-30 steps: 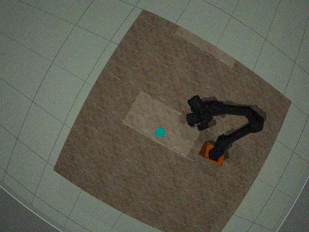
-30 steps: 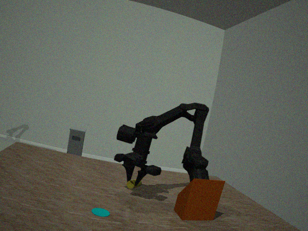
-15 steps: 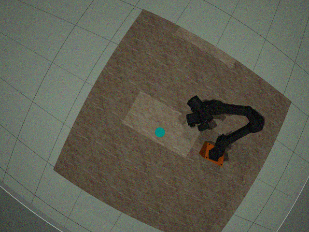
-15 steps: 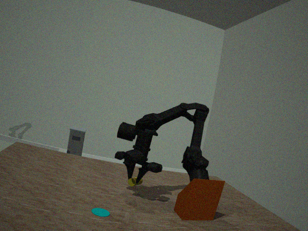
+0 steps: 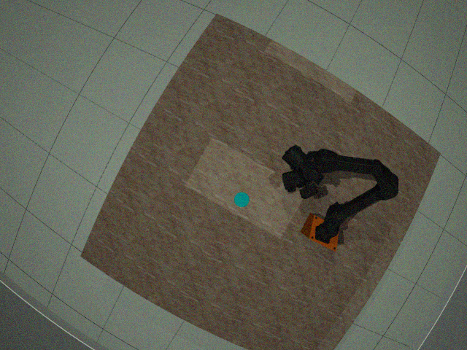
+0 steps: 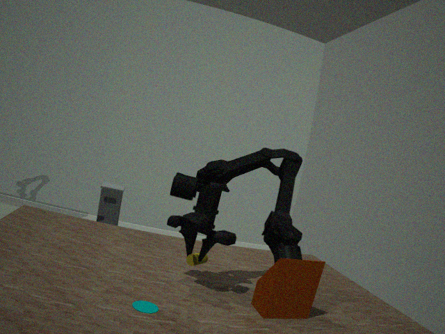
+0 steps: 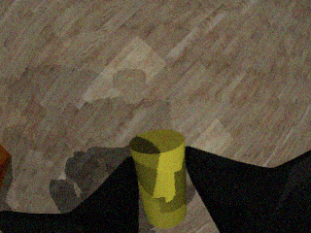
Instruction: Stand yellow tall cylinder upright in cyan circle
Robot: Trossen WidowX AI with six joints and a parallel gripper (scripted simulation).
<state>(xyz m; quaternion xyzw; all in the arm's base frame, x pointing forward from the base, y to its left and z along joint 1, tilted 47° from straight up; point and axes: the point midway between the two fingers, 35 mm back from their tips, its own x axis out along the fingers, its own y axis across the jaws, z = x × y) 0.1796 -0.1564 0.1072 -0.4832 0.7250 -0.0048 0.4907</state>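
Right now my gripper tip is 150 mm short of the cyan circle, 180 mm to the right of it and 70 mm above it. The rest, counted from my gripper tip: yellow cylinder 10 mm behind, 10 mm to the right.
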